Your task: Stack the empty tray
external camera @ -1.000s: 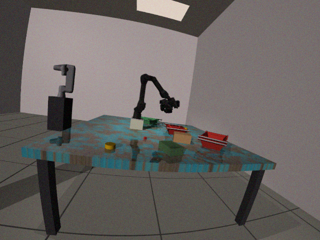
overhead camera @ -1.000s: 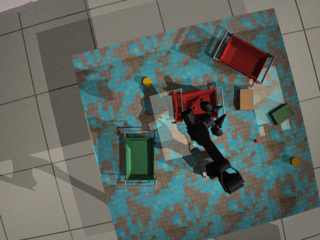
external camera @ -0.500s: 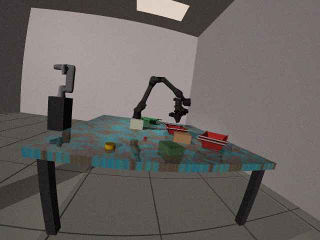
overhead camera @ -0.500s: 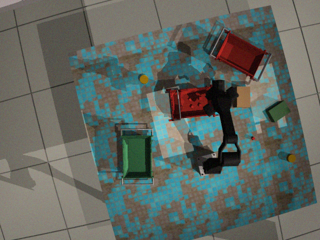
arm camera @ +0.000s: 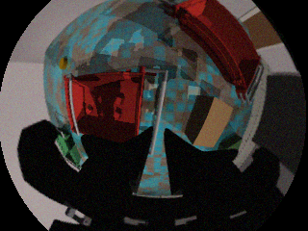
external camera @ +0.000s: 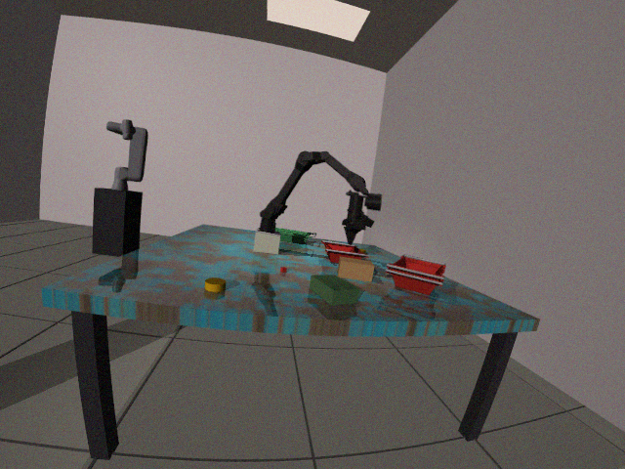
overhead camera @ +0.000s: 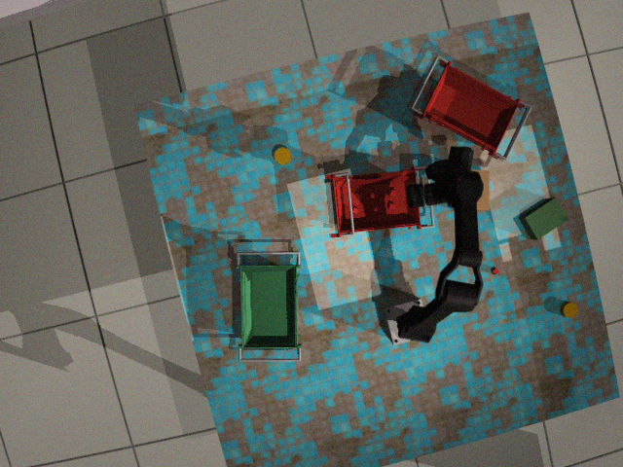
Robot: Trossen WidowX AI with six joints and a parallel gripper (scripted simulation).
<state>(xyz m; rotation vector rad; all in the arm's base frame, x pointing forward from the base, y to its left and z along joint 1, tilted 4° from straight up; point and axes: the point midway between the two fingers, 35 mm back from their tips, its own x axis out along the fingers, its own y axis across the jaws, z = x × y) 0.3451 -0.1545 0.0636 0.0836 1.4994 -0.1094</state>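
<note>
Right now the green tray is 200 mm behind my gripper tip, 540 mm to the left of it and 50 mm below it. The rest, counted from my gripper tip: tan box 20 mm behind, 140 mm to the right, 70 mm below; small red cube 270 mm behind, 160 mm to the right, 90 mm below; green block 150 mm behind, 350 mm to the right, 80 mm below.
</note>
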